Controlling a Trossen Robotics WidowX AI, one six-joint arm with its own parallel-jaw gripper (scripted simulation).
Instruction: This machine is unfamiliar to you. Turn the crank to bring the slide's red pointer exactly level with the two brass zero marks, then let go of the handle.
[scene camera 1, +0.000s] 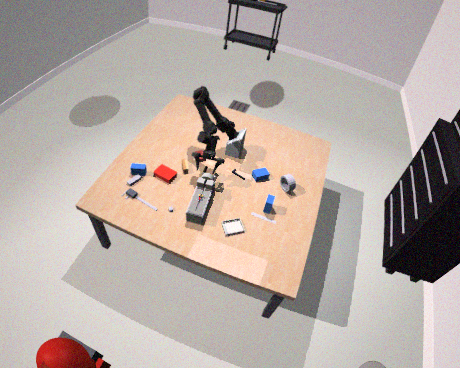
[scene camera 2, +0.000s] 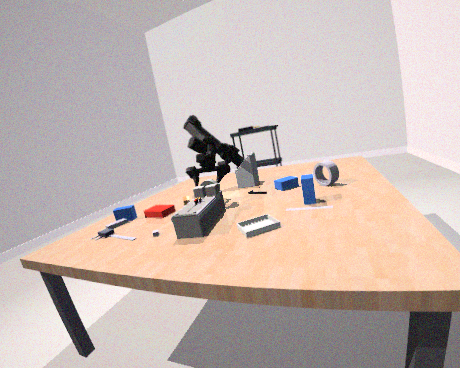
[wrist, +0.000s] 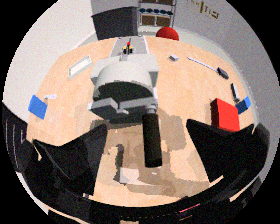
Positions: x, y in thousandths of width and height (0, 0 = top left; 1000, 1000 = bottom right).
The gripper (scene camera 2: 449, 507) is open, holding nothing. Further things: a red block (wrist: 802, 520) and a grey slide machine (scene camera 2: 418, 599).
The gripper shows as well in the wrist view (wrist: 530, 560). The grey slide machine also shows in scene camera 1 (scene camera 1: 427, 572) and in the wrist view (wrist: 462, 328).
